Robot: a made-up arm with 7 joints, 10 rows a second.
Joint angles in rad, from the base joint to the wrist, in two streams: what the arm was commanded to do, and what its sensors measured. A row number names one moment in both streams.
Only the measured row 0 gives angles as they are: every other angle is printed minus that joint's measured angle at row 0.
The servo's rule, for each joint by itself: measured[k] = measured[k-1] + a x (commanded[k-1-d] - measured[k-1]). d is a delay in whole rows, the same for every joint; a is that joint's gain. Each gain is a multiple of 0.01, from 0.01 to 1. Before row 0 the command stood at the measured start. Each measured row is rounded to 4 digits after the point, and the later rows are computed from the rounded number. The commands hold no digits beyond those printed.
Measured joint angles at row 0:
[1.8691 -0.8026 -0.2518 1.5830 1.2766 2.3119 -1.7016]
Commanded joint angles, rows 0 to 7:
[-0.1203 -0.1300 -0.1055 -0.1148 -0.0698 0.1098 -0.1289]
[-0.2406 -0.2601 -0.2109 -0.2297 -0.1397 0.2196 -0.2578]
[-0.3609 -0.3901 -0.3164 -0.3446 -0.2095 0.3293 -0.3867]
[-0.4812 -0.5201 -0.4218 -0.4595 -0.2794 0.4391 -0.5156]
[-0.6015 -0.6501 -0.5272 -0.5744 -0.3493 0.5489 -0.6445]
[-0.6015 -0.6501 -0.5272 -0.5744 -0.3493 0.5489 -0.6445]
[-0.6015 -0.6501 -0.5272 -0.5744 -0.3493 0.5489 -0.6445]
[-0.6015 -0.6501 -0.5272 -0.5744 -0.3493 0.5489 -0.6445]
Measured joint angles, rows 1 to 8:
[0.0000 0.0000 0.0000 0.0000 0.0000 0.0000 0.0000]
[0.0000 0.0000 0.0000 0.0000 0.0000 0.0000 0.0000]
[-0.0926 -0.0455 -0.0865 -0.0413 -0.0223 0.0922 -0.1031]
[-0.2066 -0.1206 -0.1885 -0.1091 -0.0599 0.1992 -0.2269]
[-0.3254 -0.2149 -0.2934 -0.1939 -0.1078 0.3085 -0.3547]
[-0.4454 -0.3217 -0.3987 -0.2895 -0.1627 0.4182 -0.4834]
[-0.5656 -0.4366 -0.5041 -0.3921 -0.2224 0.5280 -0.6123]
[-0.5932 -0.5113 -0.5230 -0.4577 -0.2630 0.5456 -0.6381]
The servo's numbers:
d 2
a 0.77 0.35 0.82 0.36 0.32 0.84 0.80

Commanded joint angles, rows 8 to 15:
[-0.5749 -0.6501 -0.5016 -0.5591 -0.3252 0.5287 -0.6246]
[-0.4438 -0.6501 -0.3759 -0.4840 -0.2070 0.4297 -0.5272]
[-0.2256 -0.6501 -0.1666 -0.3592 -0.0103 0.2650 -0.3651]
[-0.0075 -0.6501 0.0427 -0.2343 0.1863 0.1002 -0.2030]
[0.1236 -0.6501 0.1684 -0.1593 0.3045 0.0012 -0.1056]
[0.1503 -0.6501 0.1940 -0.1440 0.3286 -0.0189 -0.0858]
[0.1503 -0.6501 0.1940 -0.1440 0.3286 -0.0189 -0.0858]
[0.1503 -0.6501 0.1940 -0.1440 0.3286 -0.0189 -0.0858]
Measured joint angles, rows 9 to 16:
[-0.5996 -0.5599 -0.5264 -0.4997 -0.2906 0.5484 -0.6432]
[-0.6011 -0.5915 -0.5271 -0.5266 -0.3094 0.5488 -0.6442]
[-0.5809 -0.6120 -0.5062 -0.5383 -0.3145 0.5319 -0.6285]
[-0.4753 -0.6253 -0.3994 -0.5188 -0.2801 0.4461 -0.5475]
[-0.2830 -0.6340 -0.2085 -0.4613 -0.1938 0.2940 -0.4016]
[-0.0709 -0.6396 -0.0025 -0.3796 -0.0722 0.1312 -0.2427]
[0.0789 -0.6433 0.1376 -0.3003 0.0483 0.0220 -0.1330]
[0.1339 -0.6457 0.1838 -0.2440 0.1380 -0.0124 -0.0952]

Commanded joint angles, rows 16 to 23:
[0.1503 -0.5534 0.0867 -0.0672 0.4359 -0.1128 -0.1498]
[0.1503 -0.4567 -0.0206 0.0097 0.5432 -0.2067 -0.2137]
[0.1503 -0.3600 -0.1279 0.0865 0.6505 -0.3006 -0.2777]
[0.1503 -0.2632 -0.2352 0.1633 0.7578 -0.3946 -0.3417]
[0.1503 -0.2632 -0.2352 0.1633 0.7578 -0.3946 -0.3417]
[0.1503 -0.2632 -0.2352 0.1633 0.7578 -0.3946 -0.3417]
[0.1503 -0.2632 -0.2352 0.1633 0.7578 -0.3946 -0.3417]
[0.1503 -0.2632 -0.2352 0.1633 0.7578 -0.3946 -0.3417]
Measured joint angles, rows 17 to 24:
[0.1465 -0.6472 0.1922 -0.2080 0.1990 -0.0179 -0.0877]
[0.1494 -0.6482 0.1937 -0.1850 0.2405 -0.0187 -0.0862]
[0.1501 -0.6150 0.1060 -0.1426 0.3030 -0.0977 -0.1371]
[0.1503 -0.5596 0.0022 -0.0878 0.3799 -0.1893 -0.1984]
[0.1503 -0.4897 -0.1045 -0.0251 0.4665 -0.2828 -0.2618]
[0.1503 -0.4104 -0.2117 0.0427 0.5597 -0.3767 -0.3257]
[0.1503 -0.3589 -0.2310 0.0861 0.6231 -0.3917 -0.3385]
[0.1503 -0.3254 -0.2344 0.1139 0.6662 -0.3941 -0.3411]

